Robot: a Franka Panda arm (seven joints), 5 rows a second.
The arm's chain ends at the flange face. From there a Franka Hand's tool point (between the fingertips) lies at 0.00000 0.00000 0.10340 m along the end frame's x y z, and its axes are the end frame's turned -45 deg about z.
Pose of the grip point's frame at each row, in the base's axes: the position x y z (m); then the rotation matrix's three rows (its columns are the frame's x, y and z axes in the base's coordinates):
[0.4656 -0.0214 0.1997], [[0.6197 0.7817 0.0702], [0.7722 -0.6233 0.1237], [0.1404 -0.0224 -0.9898]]
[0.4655 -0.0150 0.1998], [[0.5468 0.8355 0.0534], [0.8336 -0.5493 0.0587], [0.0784 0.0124 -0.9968]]
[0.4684 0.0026 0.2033], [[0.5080 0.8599 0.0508], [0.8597 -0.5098 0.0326], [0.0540 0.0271 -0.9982]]
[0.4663 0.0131 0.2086], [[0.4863 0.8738 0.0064], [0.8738 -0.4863 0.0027], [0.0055 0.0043 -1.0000]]
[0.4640 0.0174 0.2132], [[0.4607 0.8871 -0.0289], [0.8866 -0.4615 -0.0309], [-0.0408 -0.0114 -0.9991]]
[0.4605 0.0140 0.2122], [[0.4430 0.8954 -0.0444], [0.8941 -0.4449 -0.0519], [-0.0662 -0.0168 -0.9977]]
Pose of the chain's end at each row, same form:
[0.4583 -0.0342 0.3020], [[0.9909 0.1146 0.0702], [0.1053 -0.9868 0.1237], [0.0834 -0.1151 -0.9898]]
[0.4600 -0.0211 0.3029], [[0.9774 0.2041 0.0534], [0.2010 -0.9779 0.0587], [0.0642 -0.0467 -0.9968]]
[0.4631 -0.0008 0.3065], [[0.9673 0.2488 0.0508], [0.2474 -0.9684 0.0326], [0.0573 -0.0190 -0.9982]]
[0.4656 0.0128 0.3120], [[0.9617 0.2740 0.0064], [0.2740 -0.9617 0.0027], [0.0069 -0.0008 -1.0000]]
[0.4670 0.0206 0.3165], [[0.9530 0.3015 -0.0289], [0.3006 -0.9533 -0.0309], [-0.0369 0.0208 -0.9991]]
[0.4651 0.0194 0.3154], [[0.9464 0.3199 -0.0444], [0.3176 -0.9468 -0.0519], [-0.0587 0.0349 -0.9977]]

